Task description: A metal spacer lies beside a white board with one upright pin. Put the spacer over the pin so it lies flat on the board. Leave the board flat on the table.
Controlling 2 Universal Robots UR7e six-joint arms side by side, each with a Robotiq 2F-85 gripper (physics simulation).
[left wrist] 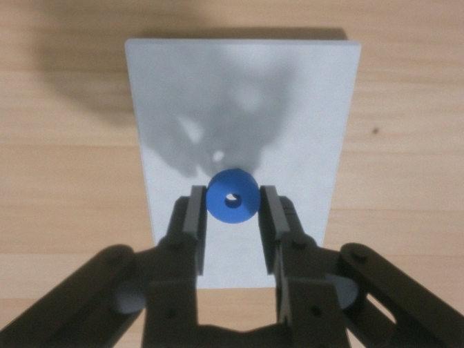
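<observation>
The spacer (219, 201) is a blue ring with a small central hole in the left wrist view. My left gripper (232, 200) is shut on it, one finger on each side. The spacer is held over the white board (315, 105) and hides part of it. A pale patch and a dark part show through the hole. The pin cannot be made out clearly; the spacer covers most or all of it. How high the spacer is above the board is hard to tell. The board looks flat on the table. My right gripper does not show.
The light wooden table (410, 190) surrounds the board. Shadows of the gripper and arm fall on the upper part of the board and on the table at its upper left. A small dark knot (375, 131) marks the wood right of the board.
</observation>
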